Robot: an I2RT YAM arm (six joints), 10 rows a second.
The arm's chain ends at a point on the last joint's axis. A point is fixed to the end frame.
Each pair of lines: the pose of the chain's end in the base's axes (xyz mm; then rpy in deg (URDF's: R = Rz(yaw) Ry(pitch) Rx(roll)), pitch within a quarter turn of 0, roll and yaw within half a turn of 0), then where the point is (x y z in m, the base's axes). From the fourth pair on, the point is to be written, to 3 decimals.
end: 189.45 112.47 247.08 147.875 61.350 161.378
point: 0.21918 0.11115 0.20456
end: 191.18 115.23 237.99 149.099 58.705 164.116
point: 0.21889 0.11491 0.19411
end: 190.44 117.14 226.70 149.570 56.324 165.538
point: 0.21632 0.11759 0.18172
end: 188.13 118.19 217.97 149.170 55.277 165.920
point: 0.213 0.119 0.173
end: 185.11 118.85 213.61 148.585 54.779 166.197
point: 0.210 0.121 0.168
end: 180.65 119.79 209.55 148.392 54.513 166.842
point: 0.205 0.122 0.164
